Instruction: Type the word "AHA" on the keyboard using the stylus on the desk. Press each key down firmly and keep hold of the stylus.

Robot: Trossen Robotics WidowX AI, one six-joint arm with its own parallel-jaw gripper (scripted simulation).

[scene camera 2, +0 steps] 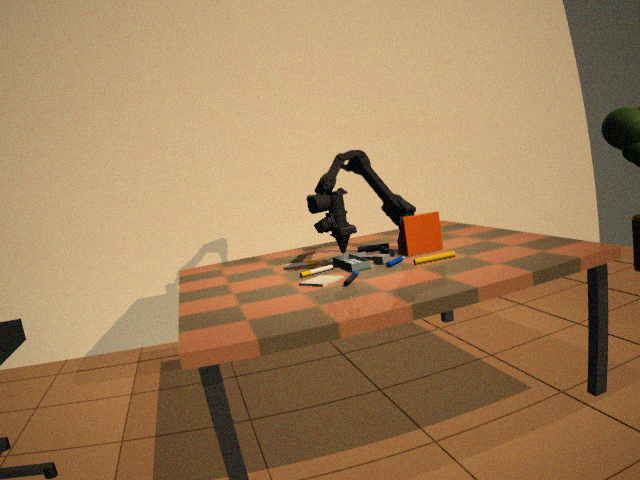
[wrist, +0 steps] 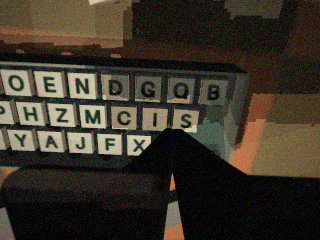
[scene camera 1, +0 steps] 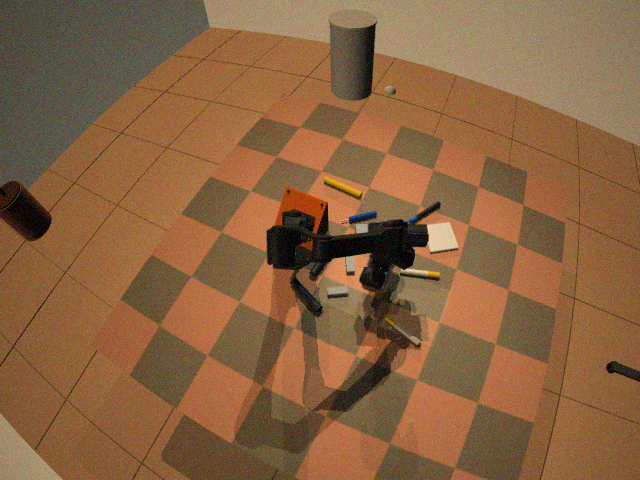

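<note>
My gripper (scene camera 1: pixel 378 269) is shut, and it holds nothing. I find the gripper again in scene camera 2, at (scene camera 2: pixel 343 253), and in the wrist view too, where it is at (wrist: pixel 172 137). There is also a white pad (scene camera 1: pixel 441 237) in this scene, though in the wrist view the pad is out of frame.
</note>
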